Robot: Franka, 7 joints.
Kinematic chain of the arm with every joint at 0, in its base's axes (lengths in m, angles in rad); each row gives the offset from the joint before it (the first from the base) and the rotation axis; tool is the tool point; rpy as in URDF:
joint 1: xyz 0 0 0.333 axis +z
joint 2: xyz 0 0 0 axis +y
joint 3: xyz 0 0 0.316 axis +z
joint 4: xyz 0.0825 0 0 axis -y
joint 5: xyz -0.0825 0 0.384 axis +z
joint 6: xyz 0 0 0 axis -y
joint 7: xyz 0.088 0 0 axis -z
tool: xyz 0 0 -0.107 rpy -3.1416 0 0
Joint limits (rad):
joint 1: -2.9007..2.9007
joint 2: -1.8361..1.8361
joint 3: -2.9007..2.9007
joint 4: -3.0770..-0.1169
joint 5: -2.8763..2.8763
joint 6: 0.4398..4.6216
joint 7: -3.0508..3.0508
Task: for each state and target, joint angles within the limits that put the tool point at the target. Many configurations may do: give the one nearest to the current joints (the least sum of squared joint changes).
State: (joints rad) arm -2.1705 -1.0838 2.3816 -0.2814 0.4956 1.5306 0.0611
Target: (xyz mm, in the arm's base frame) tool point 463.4 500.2 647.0
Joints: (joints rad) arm -2.1658 -0.8765 2.3585 -0.2141 0.4713 1.1472 0.0611
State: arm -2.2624 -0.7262 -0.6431 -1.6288 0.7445 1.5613 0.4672
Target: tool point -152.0 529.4 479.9
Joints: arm -2.6326 -1.0263 -1.5628 -1.8401 0.5624 1.5829 0.4672
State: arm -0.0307 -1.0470 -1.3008 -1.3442 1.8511 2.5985 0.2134
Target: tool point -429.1 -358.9 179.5
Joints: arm -0.4625 -1.1179 -1.9019 -2.0537 1.9291 2.9038 0.2134
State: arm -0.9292 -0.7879 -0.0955 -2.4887 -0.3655 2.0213 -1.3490
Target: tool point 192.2 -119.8 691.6
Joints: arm -0.7572 -1.1653 0.1574 -2.4551 -0.3256 1.9601 -1.3490
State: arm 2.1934 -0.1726 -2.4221 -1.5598 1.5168 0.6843 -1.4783
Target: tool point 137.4 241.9 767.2
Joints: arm 2.7307 0.7741 -2.7200 -1.7901 1.2721 0.4398 -1.4783
